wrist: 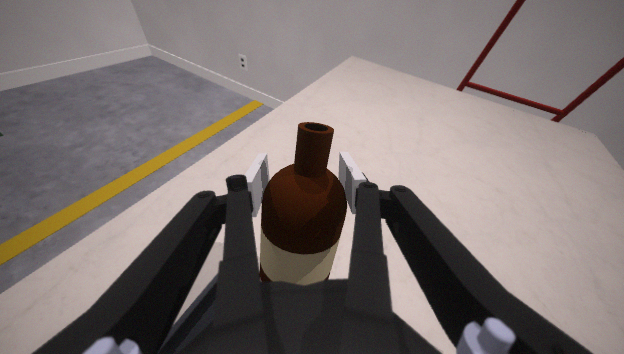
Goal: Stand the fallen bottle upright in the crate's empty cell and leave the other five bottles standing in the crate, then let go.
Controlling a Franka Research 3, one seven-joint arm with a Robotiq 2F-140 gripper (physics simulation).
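Note:
A brown bottle (305, 210) with a cream label is between the two light finger pads of my gripper (303, 165). The gripper is shut on the bottle at its shoulder and upper body. The bottle's open mouth and neck point up and away from the gripper's palm, past the fingertips. The bottle's lower end is hidden behind the gripper's palm, so what is under it cannot be seen. The crate, its cells and the other five bottles do not show in the wrist view.
A pale table top (450, 165) runs under and beyond the gripper, with its edge at the left. Past that edge are the grey floor (100, 120) and a yellow floor stripe (150, 168). A red frame (515, 98) stands past the table's far right edge, before a grey wall.

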